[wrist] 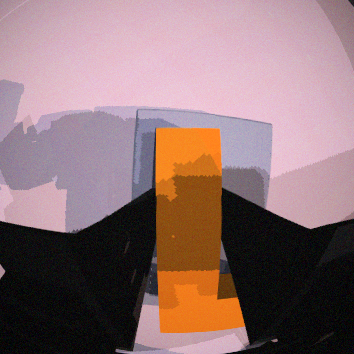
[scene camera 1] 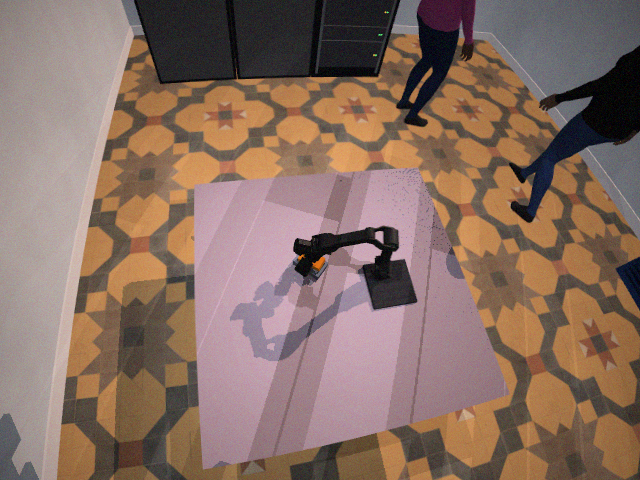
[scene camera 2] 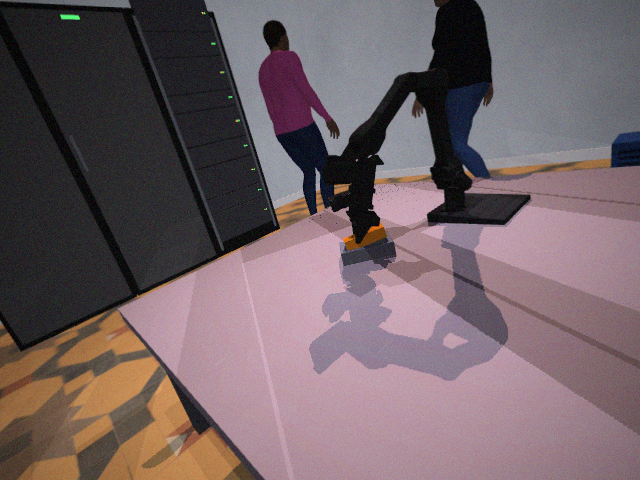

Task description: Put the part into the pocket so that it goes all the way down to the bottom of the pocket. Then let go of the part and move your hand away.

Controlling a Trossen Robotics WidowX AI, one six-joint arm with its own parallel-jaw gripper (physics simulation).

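Places are measured from the arm's base along level axes (x right, y ahead, z up), in centimetres.
Pixels of known places: gripper, between the fingertips: [wrist: 186, 195] [scene camera 1: 305, 260] [scene camera 2: 356, 241]; arm's base, origin of its link: [scene camera 1: 379, 273] [scene camera 2: 454, 207].
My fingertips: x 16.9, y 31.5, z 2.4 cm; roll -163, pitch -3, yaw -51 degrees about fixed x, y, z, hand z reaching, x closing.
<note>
Ahead of a thing's pixels: the offset from my fingertips to its middle. Level surfaces: height alone.
The orange part @[dx -0.8, dy -2.6, dz +0.5 cm] [scene camera 1: 318, 264] [scene camera 2: 375, 236] [wrist: 188, 155] is long, with a short foot to the right at its lower end in the wrist view. My gripper [scene camera 1: 305, 265] [scene camera 2: 361, 233] [wrist: 186, 195] is shut on it, one black finger against each long side. The part is over the grey block with the pocket @[dx -1.0, dy -2.3, dz -3.0 cm] [scene camera 1: 316, 274] [scene camera 2: 369, 254] [wrist: 245, 145] and stands above the block's rim in scene camera 2. In the wrist view a dark gap shows left of the part. The fingers and the part hide most of the pocket; its bottom is hidden.
The block rests on the pink table @[dz -4.8 cm] [scene camera 1: 248, 413] [scene camera 2: 413, 423]. The arm's black base plate [scene camera 1: 395, 294] [scene camera 2: 496, 206] stands to the right of the block. Two people and dark cabinets [scene camera 1: 273, 41] [scene camera 2: 77, 129] are beyond the table. The arm's shadow falls across the table.
</note>
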